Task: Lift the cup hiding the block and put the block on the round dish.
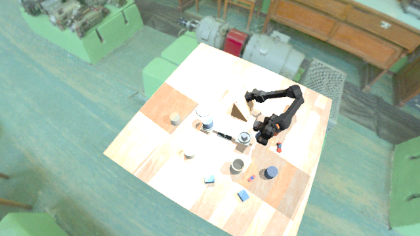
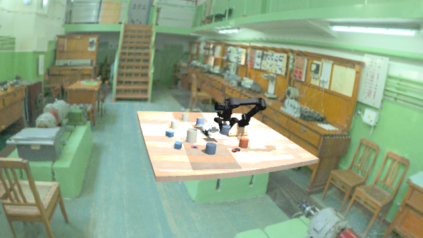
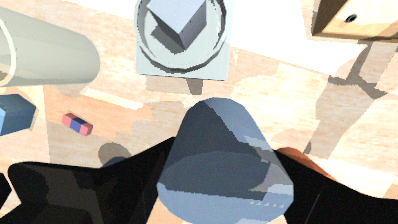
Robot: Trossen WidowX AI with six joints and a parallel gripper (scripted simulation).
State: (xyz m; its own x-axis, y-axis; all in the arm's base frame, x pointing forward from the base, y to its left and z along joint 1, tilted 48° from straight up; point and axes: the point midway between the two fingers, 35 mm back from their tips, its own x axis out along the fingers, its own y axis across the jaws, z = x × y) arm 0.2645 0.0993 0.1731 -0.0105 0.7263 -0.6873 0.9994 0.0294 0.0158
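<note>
Right now the round dish is 44 cm to the right of my gripper tip, 10 cm below it and 6 cm behind it. Also, from my gripper tip: orange cylinder 15 cm behind, 9 cm to the left, 7 cm below; then balance beam 22 cm to the right, 7 cm below, 5 cm ahead; then red toy car 15 cm to the left, 9 cm below, 3 cm behind.
</note>
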